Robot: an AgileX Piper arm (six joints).
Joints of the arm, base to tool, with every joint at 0 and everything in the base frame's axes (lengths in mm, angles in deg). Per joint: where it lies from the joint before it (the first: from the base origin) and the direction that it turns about. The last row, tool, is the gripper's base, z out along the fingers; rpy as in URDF.
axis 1: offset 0 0 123 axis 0 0 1
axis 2: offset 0 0 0 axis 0 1 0
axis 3: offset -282.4 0 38.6 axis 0 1 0
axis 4: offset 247.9 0 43.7 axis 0.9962 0 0.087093
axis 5: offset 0 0 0 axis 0 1 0
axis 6: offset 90.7 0 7.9 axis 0.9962 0 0.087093
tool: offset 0 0 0 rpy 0 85.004 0
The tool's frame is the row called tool.
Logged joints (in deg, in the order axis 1, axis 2, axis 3, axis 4, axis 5, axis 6), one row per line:
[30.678, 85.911, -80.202, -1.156, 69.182, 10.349]
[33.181, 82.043, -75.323, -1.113, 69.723, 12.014]
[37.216, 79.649, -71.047, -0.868, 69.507, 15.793]
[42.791, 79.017, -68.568, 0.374, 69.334, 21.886]
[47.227, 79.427, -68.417, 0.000, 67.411, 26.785]
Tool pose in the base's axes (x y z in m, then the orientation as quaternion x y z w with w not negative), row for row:
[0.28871, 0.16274, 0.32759, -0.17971, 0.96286, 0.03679, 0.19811]
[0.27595, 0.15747, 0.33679, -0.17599, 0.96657, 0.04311, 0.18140]
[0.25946, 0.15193, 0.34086, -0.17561, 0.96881, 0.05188, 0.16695]
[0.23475, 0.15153, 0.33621, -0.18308, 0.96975, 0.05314, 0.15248]
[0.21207, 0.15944, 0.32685, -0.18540, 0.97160, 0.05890, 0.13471]
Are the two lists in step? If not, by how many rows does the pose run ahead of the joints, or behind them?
The pose runs 2 rows behind the joints: the pose in row i belongs to the joints in row i - 2.
